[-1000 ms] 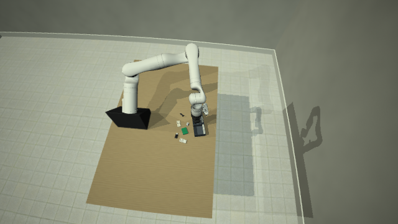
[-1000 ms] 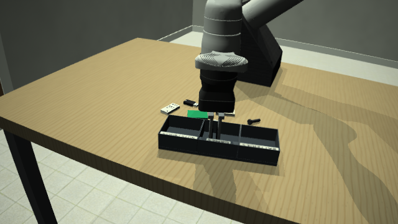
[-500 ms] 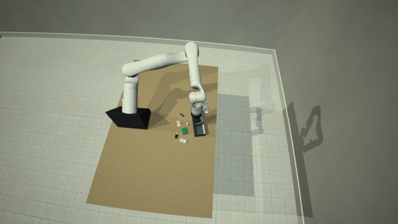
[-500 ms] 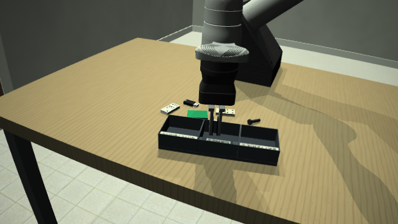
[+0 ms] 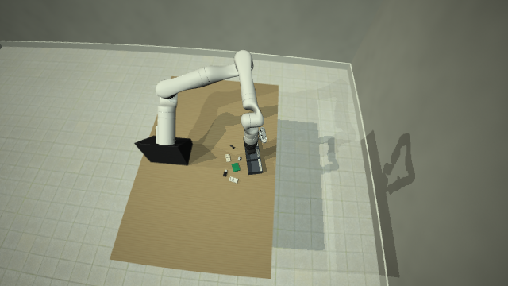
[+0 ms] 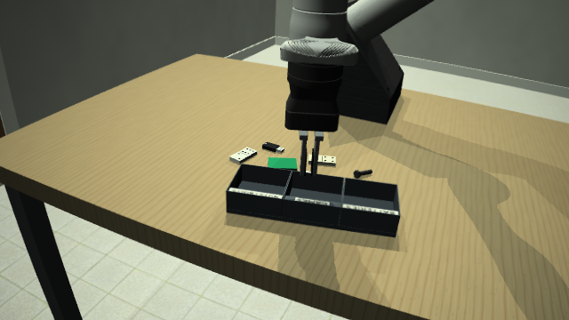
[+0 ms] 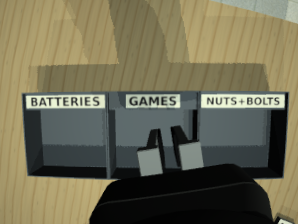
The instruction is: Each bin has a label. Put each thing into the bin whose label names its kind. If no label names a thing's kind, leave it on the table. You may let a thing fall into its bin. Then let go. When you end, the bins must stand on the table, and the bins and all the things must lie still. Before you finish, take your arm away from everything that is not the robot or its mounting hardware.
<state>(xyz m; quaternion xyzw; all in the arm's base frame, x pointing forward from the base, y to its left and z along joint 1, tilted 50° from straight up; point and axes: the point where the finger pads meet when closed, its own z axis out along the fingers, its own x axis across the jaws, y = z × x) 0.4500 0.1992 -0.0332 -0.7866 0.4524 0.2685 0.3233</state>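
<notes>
Now: the black bolt 140 mm behind my hand, 80 mm below it and 40 mm to the left of it. From my hand the other things lie so: flat green piece (90 mm to the right, 90 mm behind, 80 mm below); then black three-part bin (60 mm below, 10 mm to the left, 10 mm behind); then small white thing (80 mm behind, 70 mm below, 30 mm to the right).
</notes>
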